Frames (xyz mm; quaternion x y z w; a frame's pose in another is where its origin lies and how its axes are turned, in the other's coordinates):
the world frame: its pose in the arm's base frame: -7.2 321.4 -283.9 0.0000 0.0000 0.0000 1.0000
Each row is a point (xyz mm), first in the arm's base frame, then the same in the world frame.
Working: the arm's base frame: its pose in the world frame: 7.2 -321.4 283.9 0.0000 0.0000 0.0000 1.0000

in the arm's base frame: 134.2 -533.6 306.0
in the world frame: 141.4 -855.0 589.9
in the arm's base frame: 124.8 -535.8 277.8
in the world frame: 132.0 -857.2 561.7
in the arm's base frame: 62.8 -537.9 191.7
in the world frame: 70.0 -859.3 475.6
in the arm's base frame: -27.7 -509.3 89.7
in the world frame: -20.5 -830.7 373.6
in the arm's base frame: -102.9 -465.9 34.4
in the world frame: -95.7 -787.3 318.3
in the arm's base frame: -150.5 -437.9 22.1
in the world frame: -143.3 -759.3 306.0
